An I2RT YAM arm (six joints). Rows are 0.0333 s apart.
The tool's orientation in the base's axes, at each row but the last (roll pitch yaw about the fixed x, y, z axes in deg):
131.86, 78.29, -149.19
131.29, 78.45, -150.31
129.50, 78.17, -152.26
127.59, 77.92, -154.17
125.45, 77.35, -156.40
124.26, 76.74, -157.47
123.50, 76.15, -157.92
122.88, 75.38, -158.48
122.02, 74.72, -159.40
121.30, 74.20, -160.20
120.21, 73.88, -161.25
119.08, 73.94, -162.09
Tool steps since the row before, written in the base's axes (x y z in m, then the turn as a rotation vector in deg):
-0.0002, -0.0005, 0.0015, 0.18, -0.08, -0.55
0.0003, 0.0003, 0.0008, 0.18, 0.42, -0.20
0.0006, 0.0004, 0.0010, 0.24, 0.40, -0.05
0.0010, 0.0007, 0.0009, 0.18, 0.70, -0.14
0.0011, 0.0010, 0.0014, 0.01, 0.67, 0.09
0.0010, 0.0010, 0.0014, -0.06, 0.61, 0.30
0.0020, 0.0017, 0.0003, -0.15, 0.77, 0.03
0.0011, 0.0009, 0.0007, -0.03, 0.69, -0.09
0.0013, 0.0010, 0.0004, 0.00, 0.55, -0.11
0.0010, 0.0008, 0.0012, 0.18, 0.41, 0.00
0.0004, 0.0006, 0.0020, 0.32, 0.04, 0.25
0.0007, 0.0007, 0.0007, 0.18, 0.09, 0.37
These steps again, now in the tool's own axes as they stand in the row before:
-0.0014, 0.0003, -0.0007, 0.52, -0.27, 0.03
-0.0009, -0.0001, 0.0002, 0.12, -0.12, 0.47
-0.0011, -0.0003, 0.0004, -0.03, -0.15, 0.44
-0.0011, -0.0007, 0.0008, 0.04, -0.05, 0.73
-0.0017, -0.0006, 0.0010, -0.15, 0.15, 0.64
-0.0017, -0.0005, 0.0010, -0.33, 0.24, 0.54
-0.0009, -0.0015, 0.0020, -0.07, 0.31, 0.72
-0.0010, -0.0007, 0.0010, 0.03, 0.15, 0.68
-0.0008, -0.0009, 0.0012, 0.06, 0.09, 0.55
-0.0015, -0.0005, 0.0008, -0.08, -0.08, 0.43
-0.0021, 0.0002, 0.0004, -0.33, -0.23, 0.06
-0.0009, -0.0004, 0.0007, -0.41, -0.06, 0.07

